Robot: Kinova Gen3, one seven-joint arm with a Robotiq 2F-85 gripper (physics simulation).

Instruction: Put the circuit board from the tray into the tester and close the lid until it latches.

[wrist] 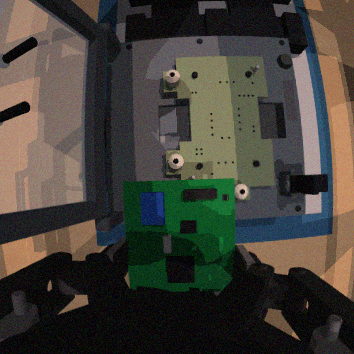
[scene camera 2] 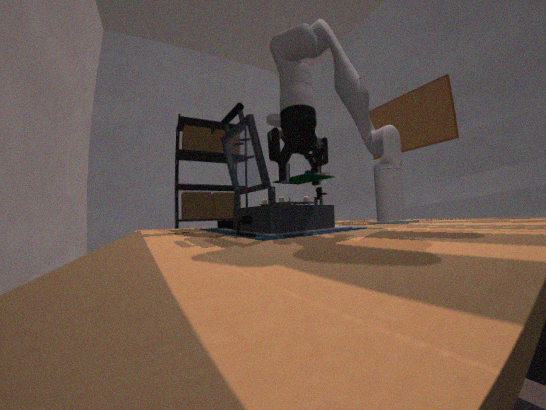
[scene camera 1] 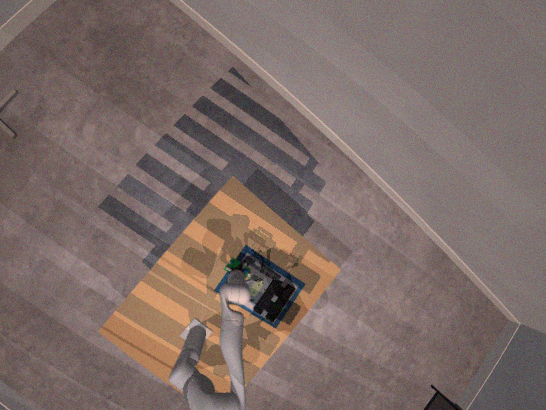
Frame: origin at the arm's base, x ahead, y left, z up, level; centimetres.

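Where they show: gripper, fingertip midpoint: (wrist: 180, 254) (scene camera 2: 301, 184); arm's base, origin of the base link: (scene camera 2: 390, 220) (scene camera 1: 197, 333).
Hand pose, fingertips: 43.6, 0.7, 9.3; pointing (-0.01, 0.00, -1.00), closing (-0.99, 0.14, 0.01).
Note:
Each offset is from my fingertips to the top centre of the thing, as dx, dy, dz. "pt": to the spot under its first point. Level surfaces: height alone.
My gripper (scene camera 2: 302, 173) (wrist: 180, 254) is shut on the opposite edges of the green circuit board @(+0.0, +0.2, +1.8) (scene camera 2: 312, 178) (wrist: 212, 240). The board is roughly level, a little above the tester (scene camera 2: 302, 220) (wrist: 145, 55) and apart from it. In the wrist view it covers the near edge of the pale green nest plate @(-4.0, -9.6, -1.9) (wrist: 207, 115), most of which lies beyond it. White-topped posts stand around that plate. The tester's framed lid (scene camera 2: 256, 152) (wrist: 45, 221) stands open at the left. A black latch @(-10.8, -4.0, +0.6) (wrist: 307, 183) (scene camera 2: 318, 192) is on the opposite side.
Black blocky holders @(pt -10.7, -27.0, -8.3) (scene camera 1: 270, 305) (wrist: 237, 22) sit beyond the nest plate; I cannot tell whether they are the tray. A blue-edged mat @(dz -9.9) (wrist: 320, 222) lies underneath on the wooden table @(dz -10.1) (scene camera 1: 320, 260). A shelf rack (scene camera 2: 177, 170) stands behind the lid.

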